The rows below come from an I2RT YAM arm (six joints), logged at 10 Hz.
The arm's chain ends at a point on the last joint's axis. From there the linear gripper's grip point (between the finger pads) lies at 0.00 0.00 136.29 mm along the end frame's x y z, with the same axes.
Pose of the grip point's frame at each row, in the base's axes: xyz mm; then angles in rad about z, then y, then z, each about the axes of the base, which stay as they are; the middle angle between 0 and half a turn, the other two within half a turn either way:
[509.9 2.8 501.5 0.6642 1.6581 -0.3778]
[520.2 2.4 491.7 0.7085 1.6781 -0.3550]
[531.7 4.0 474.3 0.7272 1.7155 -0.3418]
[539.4 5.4 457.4 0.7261 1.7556 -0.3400]
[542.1 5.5 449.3 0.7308 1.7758 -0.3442]
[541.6 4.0 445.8 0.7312 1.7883 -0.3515]
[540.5 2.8 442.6 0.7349 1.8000 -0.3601]
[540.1 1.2 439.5 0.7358 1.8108 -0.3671]
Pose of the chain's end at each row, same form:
[383.7 52.9 513.4 0.6642 1.6581 -0.3778]
[393.1 49.5 506.3 0.7085 1.6781 -0.3550]
[404.6 49.2 494.0 0.7272 1.7155 -0.3418]
[413.1 50.1 482.4 0.7261 1.7556 -0.3400]
[416.5 50.5 477.0 0.7308 1.7758 -0.3442]
[416.7 49.8 475.2 0.7312 1.7883 -0.3515]
[416.3 49.6 473.6 0.7349 1.8000 -0.3601]
[416.5 48.7 471.9 0.7358 1.8108 -0.3671]

